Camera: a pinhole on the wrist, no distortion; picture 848 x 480 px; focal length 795.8 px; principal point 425.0 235.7 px. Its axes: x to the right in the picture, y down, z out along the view. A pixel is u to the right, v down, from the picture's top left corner.
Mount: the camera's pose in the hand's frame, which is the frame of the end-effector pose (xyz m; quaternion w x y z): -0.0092 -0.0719 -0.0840 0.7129 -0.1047 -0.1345 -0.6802
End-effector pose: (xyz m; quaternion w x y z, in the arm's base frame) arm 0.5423 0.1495 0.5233 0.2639 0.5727 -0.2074 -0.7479
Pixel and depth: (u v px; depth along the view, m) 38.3 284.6 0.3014
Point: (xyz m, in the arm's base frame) 0.4244 0.0283 0.6732
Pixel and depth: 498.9 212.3 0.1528
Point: 0.4787 0.1900 0.5341
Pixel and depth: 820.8 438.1 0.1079
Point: 0.4906 0.2063 0.4694
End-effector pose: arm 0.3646 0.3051 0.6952 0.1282 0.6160 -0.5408 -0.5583
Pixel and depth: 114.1 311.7 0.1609
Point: 0.3048 0.3136 0.7130
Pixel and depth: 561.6 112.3 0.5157
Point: 0.0273 0.5816 0.6179
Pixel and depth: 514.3 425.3 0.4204
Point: 0.0610 0.3837 0.5637
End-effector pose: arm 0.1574 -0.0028 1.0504 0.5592 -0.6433 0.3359 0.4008
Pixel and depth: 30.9 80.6 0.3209
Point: -0.0672 0.1299 1.0436
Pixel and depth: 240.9 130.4 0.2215
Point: 0.0766 0.0945 1.0687
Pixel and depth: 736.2 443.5 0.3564
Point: 0.2179 0.3082 1.0066
